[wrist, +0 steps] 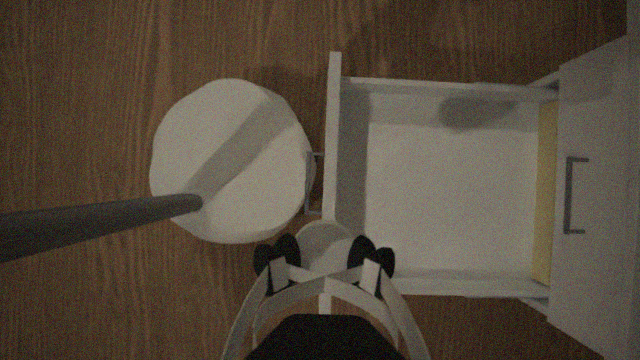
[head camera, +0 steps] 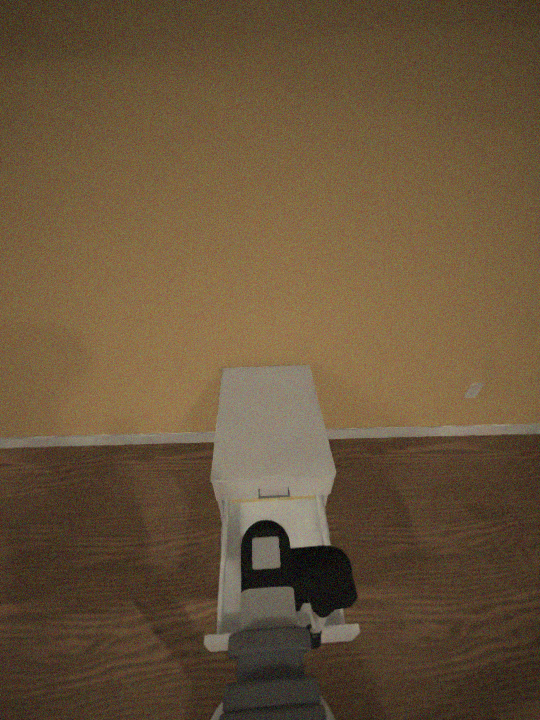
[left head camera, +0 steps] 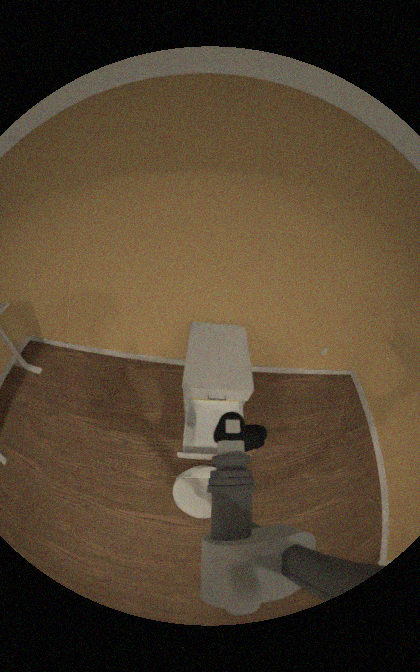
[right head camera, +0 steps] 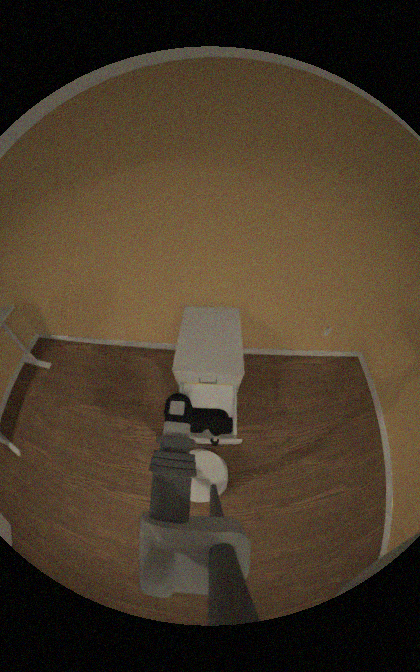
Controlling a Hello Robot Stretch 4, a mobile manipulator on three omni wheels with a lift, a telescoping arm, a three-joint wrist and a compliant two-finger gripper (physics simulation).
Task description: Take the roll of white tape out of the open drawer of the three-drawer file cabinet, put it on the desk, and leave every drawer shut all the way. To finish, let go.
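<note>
My gripper (wrist: 324, 254) (right head camera: 215, 441) (head camera: 315, 638) is shut on the roll of white tape (wrist: 325, 236), which sits between the two dark fingertips in the wrist view. The gripper hangs above the front panel of the open drawer (head camera: 302, 517) (left head camera: 200, 425) (right head camera: 217, 395) (wrist: 450, 200). The drawer is pulled far out of the white file cabinet (head camera: 270, 424) (left head camera: 218, 355) (right head camera: 209, 340) (wrist: 590, 280). A shut drawer with a grey handle (head camera: 273, 496) (wrist: 568, 195) is above it. The lowest part of the cabinet is hidden. My arm hides the fingers in the left head view.
My round white base (left head camera: 190, 492) (right head camera: 210, 475) (wrist: 235, 165) stands close in front of the drawer. My dark mast (wrist: 100, 215) (right head camera: 230, 580) rises from it. White legs (left head camera: 15, 357) (right head camera: 25, 350) of furniture, possibly the desk, show at the far left. The wall is behind the cabinet.
</note>
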